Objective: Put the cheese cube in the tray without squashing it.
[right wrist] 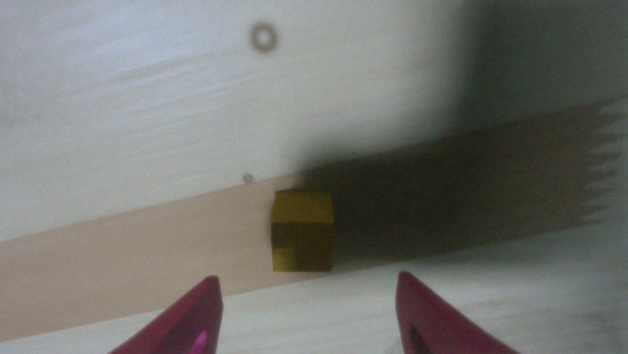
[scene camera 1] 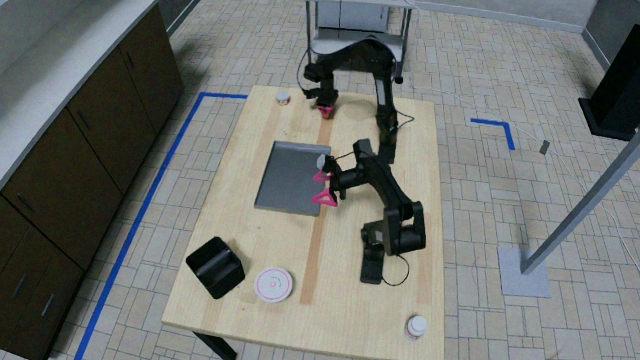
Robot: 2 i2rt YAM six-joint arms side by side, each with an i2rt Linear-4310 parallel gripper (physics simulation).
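Observation:
The cheese cube [right wrist: 302, 232] is a small yellow block on the brown strip of the table in the right wrist view, a little above the gap between the fingertips in the picture. It is hidden behind the right gripper in scene camera 1. My right gripper [scene camera 1: 325, 114] [right wrist: 309, 289] is partly open, pointing down close over the cube, with space on both sides of it. My left gripper [scene camera 1: 314, 188] is wide open and empty, over the right edge of the grey tray [scene camera 1: 287, 177]. The tray lies flat at the middle of the table.
A small jar [scene camera 1: 283, 98] stands at the table's top left. A black divided bin [scene camera 1: 216, 267] and a round white-lidded container [scene camera 1: 273, 284] stand at the lower left. A white bottle [scene camera 1: 416, 326] stands at the lower right. The left arm reaches across the tray's right side.

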